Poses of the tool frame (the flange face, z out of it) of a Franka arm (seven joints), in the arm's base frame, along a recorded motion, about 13 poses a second.
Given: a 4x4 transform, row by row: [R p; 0 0 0 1], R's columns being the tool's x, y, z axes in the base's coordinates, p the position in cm. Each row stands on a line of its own.
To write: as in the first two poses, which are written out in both.
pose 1, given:
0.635 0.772 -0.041 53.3
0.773 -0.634 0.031 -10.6
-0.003 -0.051 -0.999 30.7
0 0 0 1
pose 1, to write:
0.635 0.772 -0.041 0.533
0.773 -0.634 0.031 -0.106
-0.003 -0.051 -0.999 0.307
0 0 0 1

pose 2, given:
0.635 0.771 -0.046 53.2
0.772 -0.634 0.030 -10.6
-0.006 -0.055 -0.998 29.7
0 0 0 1
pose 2, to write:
0.635 0.771 -0.046 0.532
0.772 -0.634 0.030 -0.106
-0.006 -0.055 -0.998 0.297
0 0 0 1

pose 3, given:
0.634 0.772 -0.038 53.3
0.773 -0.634 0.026 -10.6
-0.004 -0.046 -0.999 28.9
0 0 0 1
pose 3, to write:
0.634 0.772 -0.038 0.533
0.773 -0.634 0.026 -0.106
-0.004 -0.046 -0.999 0.289
0 0 0 1

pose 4, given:
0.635 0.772 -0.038 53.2
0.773 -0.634 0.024 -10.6
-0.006 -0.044 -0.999 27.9
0 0 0 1
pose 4, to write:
0.635 0.772 -0.038 0.532
0.773 -0.634 0.024 -0.106
-0.006 -0.044 -0.999 0.279
0 0 0 1

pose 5, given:
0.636 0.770 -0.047 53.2
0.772 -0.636 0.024 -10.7
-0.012 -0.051 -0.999 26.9
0 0 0 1
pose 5, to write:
0.636 0.770 -0.047 0.532
0.772 -0.636 0.024 -0.107
-0.012 -0.051 -0.999 0.269
0 0 0 1

